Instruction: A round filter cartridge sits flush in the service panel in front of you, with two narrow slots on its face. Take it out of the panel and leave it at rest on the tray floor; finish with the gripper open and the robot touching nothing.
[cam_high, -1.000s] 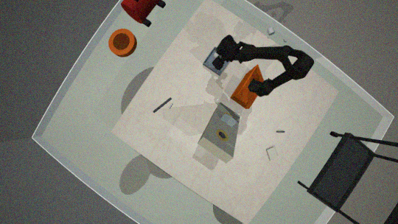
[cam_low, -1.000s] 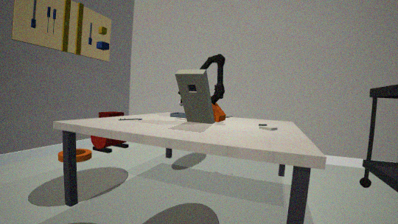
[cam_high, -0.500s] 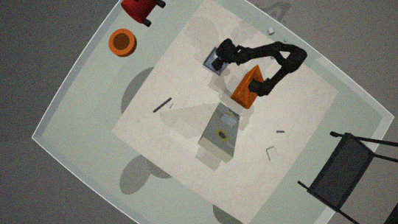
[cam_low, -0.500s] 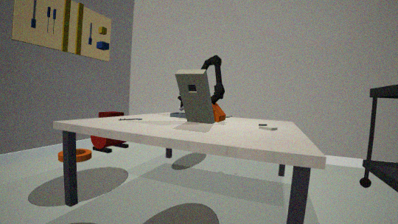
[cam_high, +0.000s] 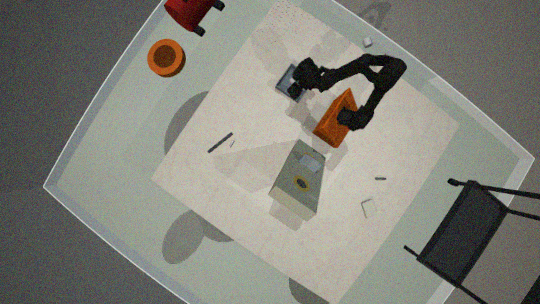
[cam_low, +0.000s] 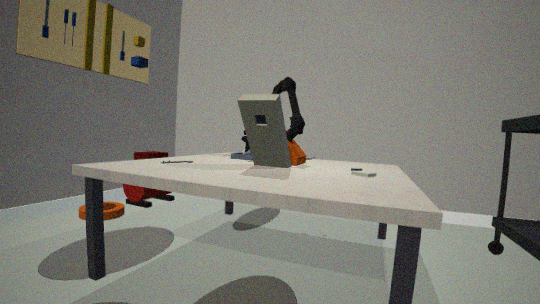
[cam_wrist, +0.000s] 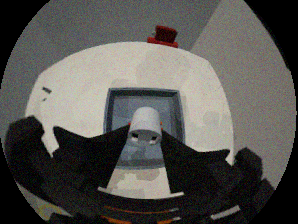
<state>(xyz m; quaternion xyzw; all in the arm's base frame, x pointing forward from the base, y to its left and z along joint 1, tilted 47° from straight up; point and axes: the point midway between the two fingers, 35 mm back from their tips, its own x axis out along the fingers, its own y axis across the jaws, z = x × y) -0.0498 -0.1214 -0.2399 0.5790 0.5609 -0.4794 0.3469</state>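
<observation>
My gripper tip is now right at the round filter cartridge. From my gripper tip the other things lie so: grey service panel (38 cm ahead, 27 cm to the left, 12 cm above); then blue-grey tray (4 cm below, 1 cm to the right).
</observation>
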